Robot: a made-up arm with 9 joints.
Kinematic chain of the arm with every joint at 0, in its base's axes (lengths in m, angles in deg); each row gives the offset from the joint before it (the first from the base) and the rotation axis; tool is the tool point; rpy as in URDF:
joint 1: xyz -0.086 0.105 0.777 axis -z
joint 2: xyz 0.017 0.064 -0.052 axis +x
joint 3: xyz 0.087 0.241 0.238 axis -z
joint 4: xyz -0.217 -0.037 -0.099 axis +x
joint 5: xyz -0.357 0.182 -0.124 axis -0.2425 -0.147 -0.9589
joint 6: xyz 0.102 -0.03 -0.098 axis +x
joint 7: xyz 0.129 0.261 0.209 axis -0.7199 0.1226 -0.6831
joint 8: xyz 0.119 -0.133 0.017 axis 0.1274 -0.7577 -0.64
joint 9: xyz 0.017 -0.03 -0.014 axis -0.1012 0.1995 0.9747
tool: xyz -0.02 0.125 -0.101 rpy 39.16 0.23 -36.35
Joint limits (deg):
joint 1: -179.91..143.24
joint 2: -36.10..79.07
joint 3: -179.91..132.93
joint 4: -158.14..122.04
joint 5: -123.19..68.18
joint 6: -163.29..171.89
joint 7: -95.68..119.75
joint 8: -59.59..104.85
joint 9: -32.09..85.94
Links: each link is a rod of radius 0.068 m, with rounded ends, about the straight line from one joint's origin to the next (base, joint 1, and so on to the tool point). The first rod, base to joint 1, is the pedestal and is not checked.
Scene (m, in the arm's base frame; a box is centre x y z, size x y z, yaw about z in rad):
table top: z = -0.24
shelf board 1: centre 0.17 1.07 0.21 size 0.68 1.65 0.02 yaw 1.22
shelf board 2: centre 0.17 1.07 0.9 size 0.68 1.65 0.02 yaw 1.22
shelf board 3: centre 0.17 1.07 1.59 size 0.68 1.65 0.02 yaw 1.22
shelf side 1: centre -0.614 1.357 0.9 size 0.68 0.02 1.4 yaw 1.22
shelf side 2: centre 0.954 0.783 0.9 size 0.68 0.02 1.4 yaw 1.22
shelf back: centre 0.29 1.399 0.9 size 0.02 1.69 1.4 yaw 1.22
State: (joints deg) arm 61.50 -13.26 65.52 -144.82 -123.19 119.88 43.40 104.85 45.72
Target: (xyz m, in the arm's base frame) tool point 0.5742 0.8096 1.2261
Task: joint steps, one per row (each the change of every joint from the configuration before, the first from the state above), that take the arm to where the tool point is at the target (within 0.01 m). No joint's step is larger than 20 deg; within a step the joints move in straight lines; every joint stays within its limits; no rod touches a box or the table.
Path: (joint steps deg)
1: 12.05 1.11 -3.21 8.13 16.20 -7.29 1.12 -12.69 -19.45
2: 12.06 1.11 -3.22 8.12 16.19 -7.28 1.11 -12.69 -19.45
3: 12.05 1.11 -3.21 8.13 16.20 -7.29 1.12 -12.69 -19.46
4: 12.05 1.11 -3.22 8.13 16.19 -7.28 1.12 -12.68 -19.45
5: 0.44 6.91 7.98 -9.17 -2.14 1.59 5.04 8.62 17.56
6: 0.44 6.90 7.97 -9.16 -2.14 1.58 5.04 8.63 17.56
7: 0.44 6.91 7.98 -9.17 -2.14 1.59 5.04 8.62 17.55
8: 0.44 6.90 7.97 -9.16 -2.14 1.59 5.04 8.63 17.56
9: 0.44 6.91 7.98 -9.17 -2.14 1.59 5.04 8.63 17.56
10: -9.10 -1.59 -1.55 0.00 -14.94 8.05 -6.24 1.20 -1.03
11: -9.11 -1.60 -1.55 0.00 -14.93 8.05 -6.24 1.21 -1.02
12: -9.10 -1.59 -1.56 0.00 -14.93 8.04 -6.23 1.20 -1.03

